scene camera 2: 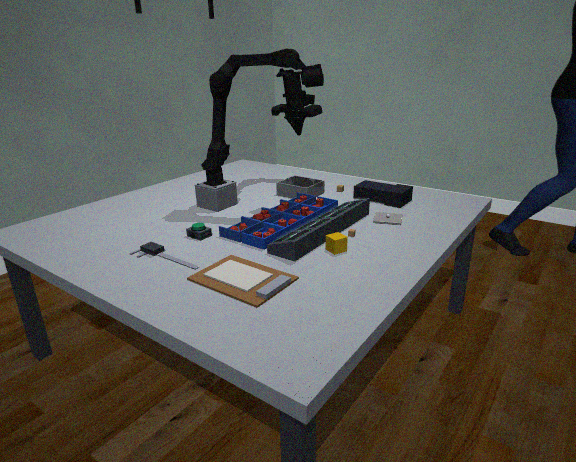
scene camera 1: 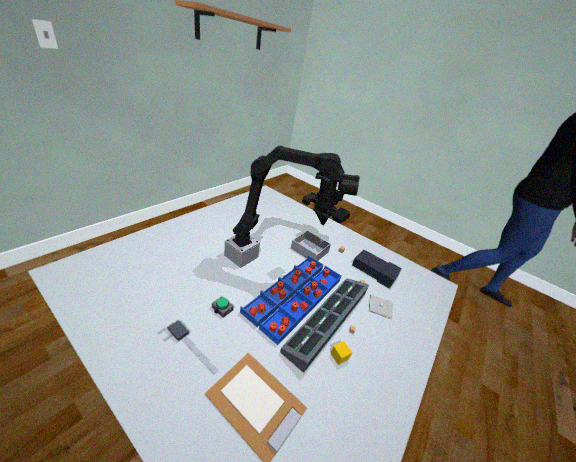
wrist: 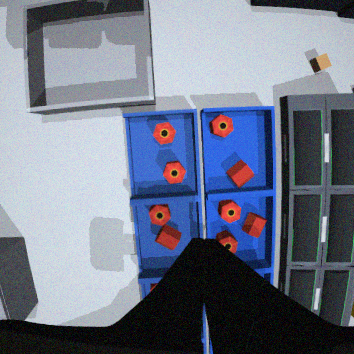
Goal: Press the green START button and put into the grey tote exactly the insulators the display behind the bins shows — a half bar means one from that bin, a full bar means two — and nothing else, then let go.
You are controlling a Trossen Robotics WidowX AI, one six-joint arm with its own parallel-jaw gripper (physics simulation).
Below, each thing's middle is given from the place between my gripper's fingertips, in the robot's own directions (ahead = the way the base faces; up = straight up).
Labels:
Right now the grey tote (scene camera 1: 307,243) is 120 mm behind my hand, 130 mm to the left of it and 240 mm below it. Round my hand: black box (scene camera 2: 398,195) (170 mm ahead, 290 mm to the left, 240 mm below).

